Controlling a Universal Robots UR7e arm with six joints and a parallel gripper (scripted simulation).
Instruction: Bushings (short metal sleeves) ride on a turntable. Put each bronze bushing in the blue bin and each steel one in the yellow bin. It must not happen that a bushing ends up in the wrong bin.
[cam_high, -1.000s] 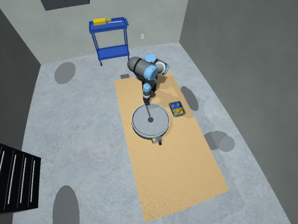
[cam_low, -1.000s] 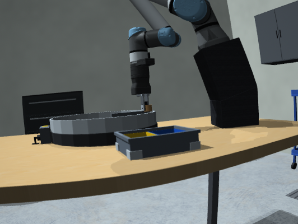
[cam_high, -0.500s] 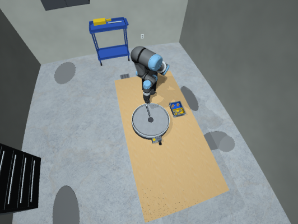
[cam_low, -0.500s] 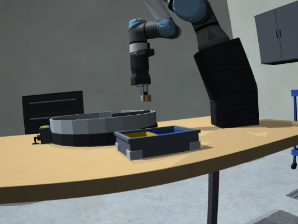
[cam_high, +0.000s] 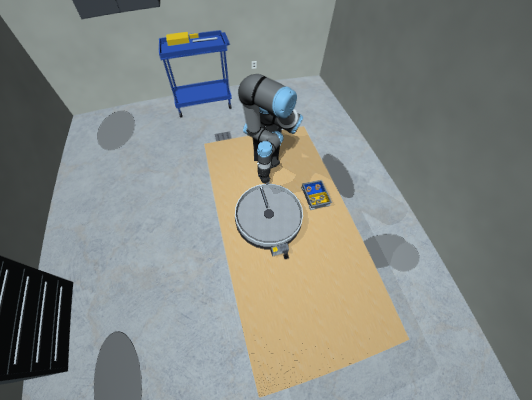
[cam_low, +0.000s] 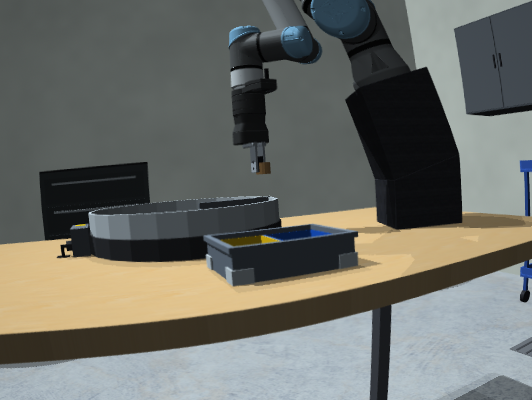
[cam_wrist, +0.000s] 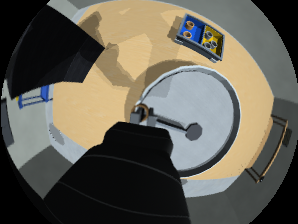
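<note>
The grey two-part tray lies 31 cm to the left of my hand, 15 cm ahead of it and 14 cm below it. The rest, counted from my hand: round grey turntable 17 cm ahead, 11 cm below, 6 cm to the right.
</note>
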